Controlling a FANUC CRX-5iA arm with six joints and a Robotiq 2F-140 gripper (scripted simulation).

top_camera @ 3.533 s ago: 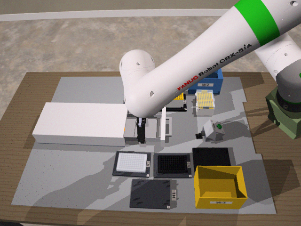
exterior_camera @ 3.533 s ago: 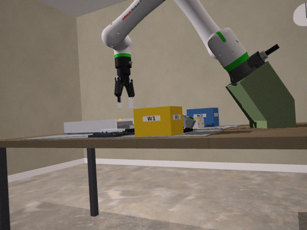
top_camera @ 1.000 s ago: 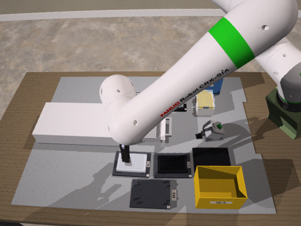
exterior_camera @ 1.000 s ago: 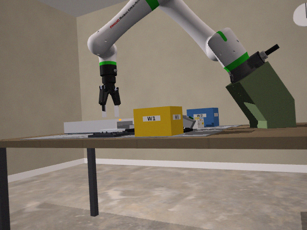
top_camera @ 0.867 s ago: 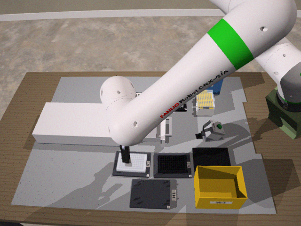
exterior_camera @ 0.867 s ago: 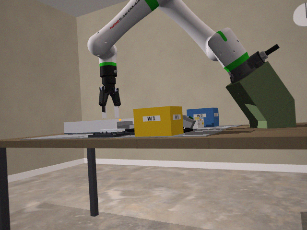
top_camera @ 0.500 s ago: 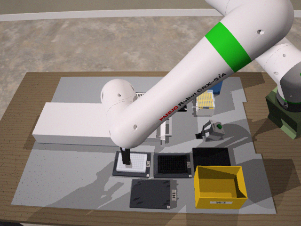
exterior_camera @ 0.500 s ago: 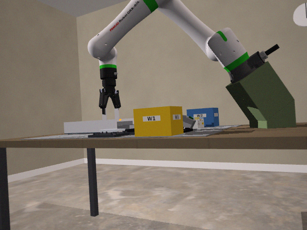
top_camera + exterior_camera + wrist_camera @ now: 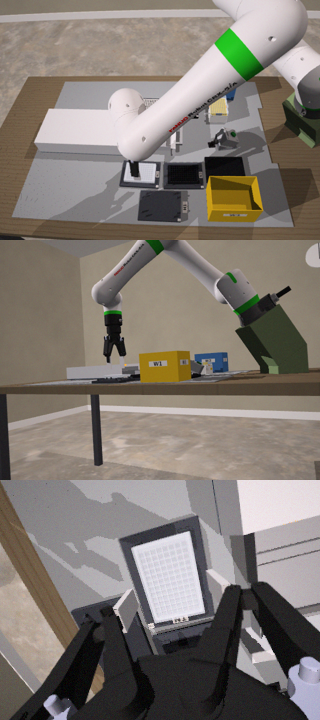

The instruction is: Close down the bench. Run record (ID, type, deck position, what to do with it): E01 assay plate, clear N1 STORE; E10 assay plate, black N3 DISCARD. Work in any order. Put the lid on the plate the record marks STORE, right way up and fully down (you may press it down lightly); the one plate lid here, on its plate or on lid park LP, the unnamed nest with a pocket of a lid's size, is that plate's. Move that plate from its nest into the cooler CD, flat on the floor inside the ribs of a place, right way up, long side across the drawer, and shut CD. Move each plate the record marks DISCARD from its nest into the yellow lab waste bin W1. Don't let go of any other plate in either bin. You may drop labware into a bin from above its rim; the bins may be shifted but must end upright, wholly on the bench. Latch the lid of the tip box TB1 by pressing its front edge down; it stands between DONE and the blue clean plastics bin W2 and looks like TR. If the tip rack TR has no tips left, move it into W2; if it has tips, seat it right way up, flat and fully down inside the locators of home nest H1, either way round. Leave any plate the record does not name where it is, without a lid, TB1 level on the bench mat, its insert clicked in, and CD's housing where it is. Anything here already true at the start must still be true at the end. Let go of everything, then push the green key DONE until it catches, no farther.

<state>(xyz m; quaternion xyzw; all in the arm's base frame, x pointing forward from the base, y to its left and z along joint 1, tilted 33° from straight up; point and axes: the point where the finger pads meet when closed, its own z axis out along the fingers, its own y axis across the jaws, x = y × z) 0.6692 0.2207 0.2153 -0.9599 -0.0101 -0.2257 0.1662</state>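
My gripper is now 80 mm above the nest N1. Also, from my hand: black plate: 180 mm behind, 60 mm below, 20 mm to the right; then home nest H1: 120 mm to the left, 110 mm behind, 80 mm below; then nest N3: 180 mm behind, 80 mm below, 20 mm to the right.
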